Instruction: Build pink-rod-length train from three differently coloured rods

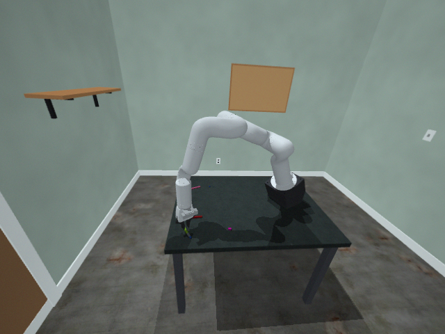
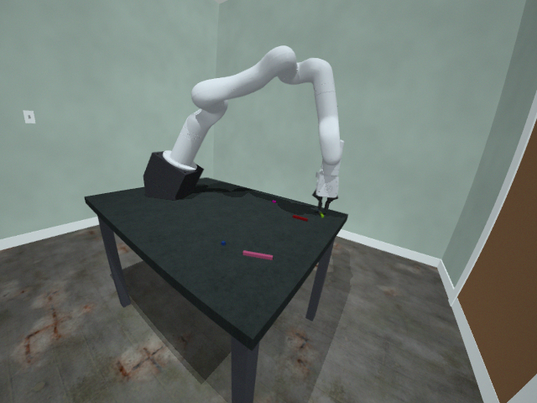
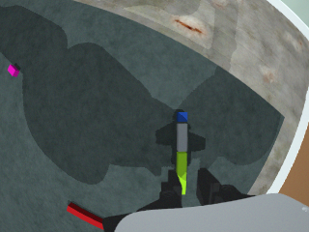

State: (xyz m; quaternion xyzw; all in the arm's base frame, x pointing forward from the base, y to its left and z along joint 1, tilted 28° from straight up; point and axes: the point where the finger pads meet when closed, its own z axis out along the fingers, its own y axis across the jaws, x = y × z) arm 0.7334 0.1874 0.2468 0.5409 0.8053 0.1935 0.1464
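The lime rod lies 50 mm below my hand. From my hand the other things lie so: red rod 80 mm behind, 110 mm to the right, 50 mm below; then grey rod 20 mm behind, 40 mm to the left, 50 mm below; then short magenta rod 280 mm behind, 20 mm to the left, 50 mm below.
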